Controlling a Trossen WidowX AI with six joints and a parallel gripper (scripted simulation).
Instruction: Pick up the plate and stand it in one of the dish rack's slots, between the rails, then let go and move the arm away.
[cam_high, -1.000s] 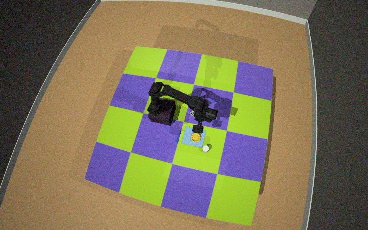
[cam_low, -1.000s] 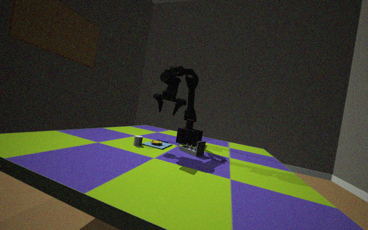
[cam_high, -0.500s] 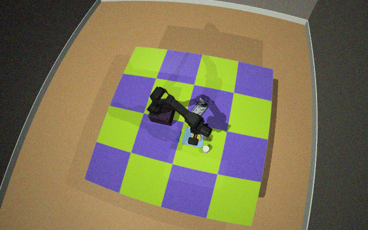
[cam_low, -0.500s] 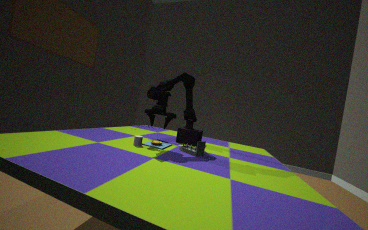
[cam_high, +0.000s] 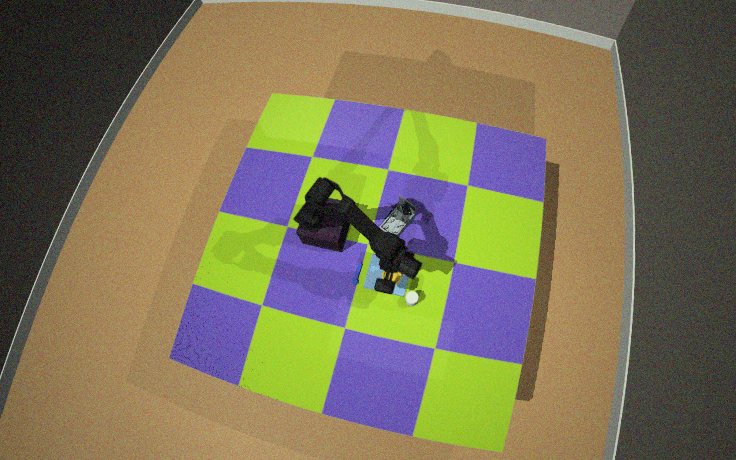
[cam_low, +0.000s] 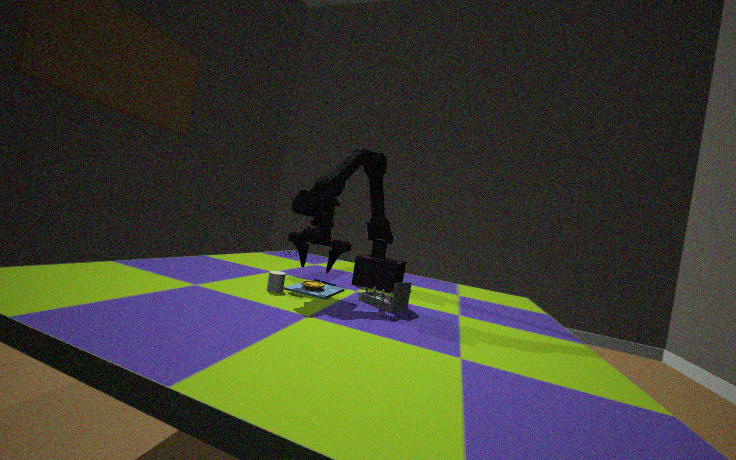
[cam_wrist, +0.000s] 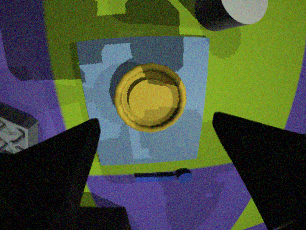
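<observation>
The yellow plate is 5 cm below my gripper tip. From my gripper tip the other things lie so: blue mat (6 cm below, 2 cm behind); white cup (10 cm ahead, 6 cm to the right, 4 cm below); blue spoon (12 cm behind, 6 cm below, 4 cm to the right).
</observation>
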